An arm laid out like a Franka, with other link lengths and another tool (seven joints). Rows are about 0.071 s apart.
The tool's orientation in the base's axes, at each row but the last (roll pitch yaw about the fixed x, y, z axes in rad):
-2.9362 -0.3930 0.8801
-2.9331 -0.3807 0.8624
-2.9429 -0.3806 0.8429
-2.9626 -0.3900 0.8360
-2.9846 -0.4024 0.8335
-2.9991 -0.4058 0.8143
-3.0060 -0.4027 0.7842
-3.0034 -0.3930 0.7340
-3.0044 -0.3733 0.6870
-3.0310 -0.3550 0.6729
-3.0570 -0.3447 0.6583
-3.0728 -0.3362 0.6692
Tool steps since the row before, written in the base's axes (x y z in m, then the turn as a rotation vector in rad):
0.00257 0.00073 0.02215 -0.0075 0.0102 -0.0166
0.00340 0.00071 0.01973 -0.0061 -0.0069 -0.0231
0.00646 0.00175 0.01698 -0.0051 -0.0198 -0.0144
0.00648 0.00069 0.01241 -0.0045 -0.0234 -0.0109
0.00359 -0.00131 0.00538 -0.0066 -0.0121 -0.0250
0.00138 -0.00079 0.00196 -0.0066 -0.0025 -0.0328
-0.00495 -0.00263 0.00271 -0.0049 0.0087 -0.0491
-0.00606 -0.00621 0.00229 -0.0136 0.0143 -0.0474
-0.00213 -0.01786 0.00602 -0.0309 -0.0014 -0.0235
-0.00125 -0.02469 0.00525 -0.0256 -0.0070 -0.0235
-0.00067 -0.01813 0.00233 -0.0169 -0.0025 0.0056
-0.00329 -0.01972 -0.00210 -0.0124 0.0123 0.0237
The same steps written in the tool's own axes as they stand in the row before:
0.01051 -0.00252 -0.01952 -0.0035 -0.0087 0.0187
0.00989 -0.00151 -0.01736 -0.0171 0.0036 0.0177
0.01151 0.00089 -0.01414 -0.0222 0.0105 0.0046
0.00921 0.00256 -0.01025 -0.0230 0.0126 0.0001
0.00344 0.00281 -0.00488 -0.0221 0.0060 0.0170
0.00112 0.00130 -0.00186 -0.0188 0.0009 0.0278
-0.00387 -0.00224 -0.00433 -0.0168 -0.0033 0.0471
-0.00712 -0.00020 -0.00546 -0.0186 -0.0135 0.0459
-0.00989 0.01093 -0.01194 -0.0316 -0.0166 0.0153
-0.01352 0.01724 -0.01259 -0.0310 -0.0089 0.0146
-0.01015 0.01336 -0.00728 -0.0121 -0.0092 -0.0096
-0.01468 0.01319 -0.00382 0.0058 -0.0189 -0.0218

